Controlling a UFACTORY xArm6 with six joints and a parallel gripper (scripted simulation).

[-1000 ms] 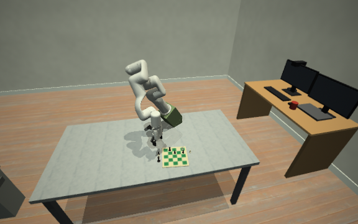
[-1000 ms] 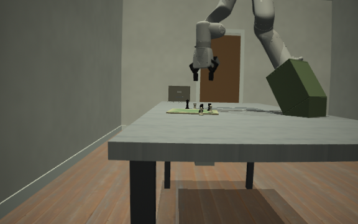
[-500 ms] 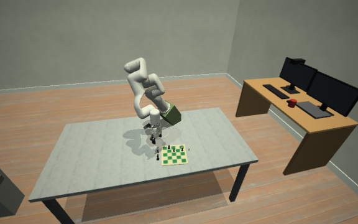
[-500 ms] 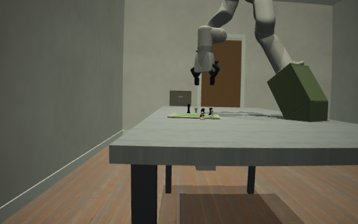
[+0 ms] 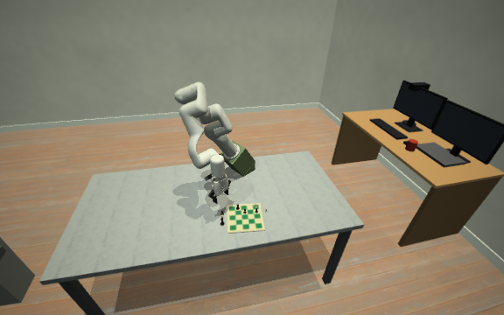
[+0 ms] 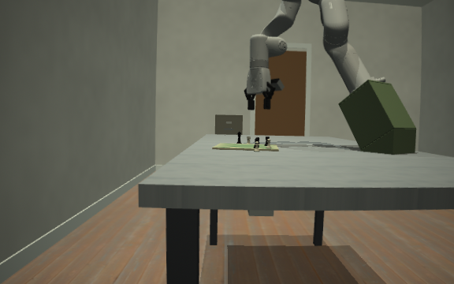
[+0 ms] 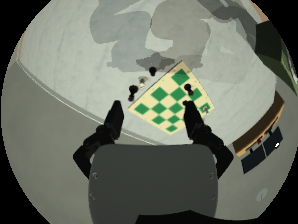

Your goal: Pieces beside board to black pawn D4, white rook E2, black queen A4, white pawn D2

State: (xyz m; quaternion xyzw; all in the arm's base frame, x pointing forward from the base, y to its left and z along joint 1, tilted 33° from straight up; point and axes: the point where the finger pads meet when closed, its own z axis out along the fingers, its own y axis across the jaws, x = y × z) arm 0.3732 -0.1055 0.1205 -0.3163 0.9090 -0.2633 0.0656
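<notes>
The white rook is 140 mm below my hand, 40 mm ahead of it and 10 mm to the right of it. Also, from my hand: chessboard 150 mm below, 130 mm to the left, 60 mm ahead; then black queen 130 mm below, 70 mm ahead, 10 mm to the right.
</notes>
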